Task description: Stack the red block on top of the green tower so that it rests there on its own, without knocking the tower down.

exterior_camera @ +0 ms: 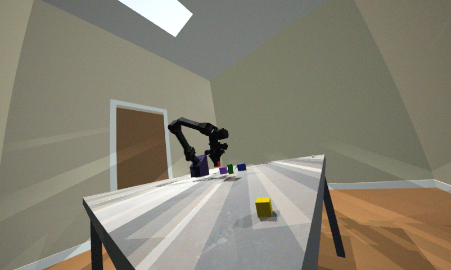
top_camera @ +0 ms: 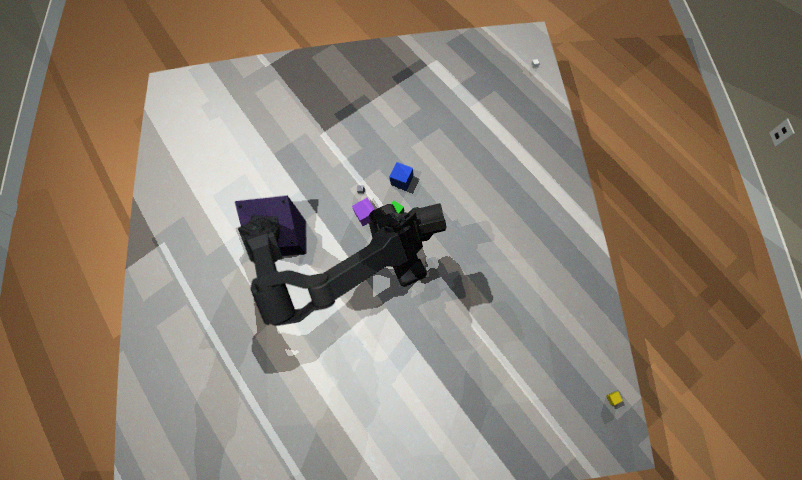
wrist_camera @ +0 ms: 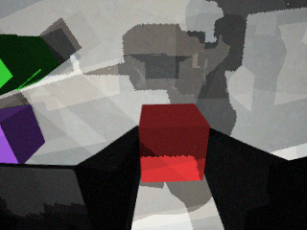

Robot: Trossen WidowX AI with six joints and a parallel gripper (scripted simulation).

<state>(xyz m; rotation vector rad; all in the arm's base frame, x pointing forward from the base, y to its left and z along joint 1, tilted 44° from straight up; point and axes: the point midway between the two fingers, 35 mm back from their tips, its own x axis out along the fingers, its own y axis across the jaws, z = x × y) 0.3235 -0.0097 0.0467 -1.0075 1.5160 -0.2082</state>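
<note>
My gripper tip is now 130 mm to the right of the purple block, 100 mm past it and 50 mm above it. The rest, counted from my gripper tip: blue block: 230 mm to the left, 50 mm below, 10 mm behind; then red block: 10 mm above; then small grey cube: 200 mm to the left, 120 mm behind, 60 mm below.
</note>
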